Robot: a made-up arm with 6 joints.
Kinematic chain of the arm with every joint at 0, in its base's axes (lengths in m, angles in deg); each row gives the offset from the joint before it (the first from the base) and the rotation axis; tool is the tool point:
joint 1: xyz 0 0 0.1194 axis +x
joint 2: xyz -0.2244 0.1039 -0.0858 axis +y
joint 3: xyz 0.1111 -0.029 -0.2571 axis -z
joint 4: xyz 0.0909 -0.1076 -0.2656 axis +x
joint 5: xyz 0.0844 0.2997 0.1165 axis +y
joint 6: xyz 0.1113 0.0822 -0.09 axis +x
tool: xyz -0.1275 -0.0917 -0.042
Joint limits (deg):
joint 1: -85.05..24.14
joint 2: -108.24..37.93
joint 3: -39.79..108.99
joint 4: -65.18..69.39
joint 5: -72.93..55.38
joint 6: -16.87..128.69
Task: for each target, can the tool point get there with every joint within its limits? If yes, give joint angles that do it. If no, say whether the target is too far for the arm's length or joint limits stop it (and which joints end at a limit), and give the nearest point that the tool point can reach.
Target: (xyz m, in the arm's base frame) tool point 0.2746 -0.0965 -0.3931
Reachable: yes | joints -20.37 -1.80 56.32 18.75 -11.98 93.21
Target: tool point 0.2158 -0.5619 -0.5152
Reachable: yes | joints -32.54 -20.46 95.63 -52.50 -13.07 57.06
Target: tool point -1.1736 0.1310 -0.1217
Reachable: no: joint limits stop it (at a limit: joint 2, joint 3, joint 5) | nearest point -0.6721 0.3023 -0.4370 | short by 0.617 m
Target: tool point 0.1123 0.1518 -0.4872
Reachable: yes | joints -22.98 -1.48 -22.58 15.02 -60.31 27.09
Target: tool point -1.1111 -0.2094 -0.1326
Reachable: no: joint limits stop it (at a limit: joint 2, joint 3, joint 5) | nearest point -0.6742 -0.4066 -0.3699 | short by 0.535 m
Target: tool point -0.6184 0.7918 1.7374
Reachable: no: too far | nearest point -0.0055 0.2690 0.6692 | short by 1.338 m
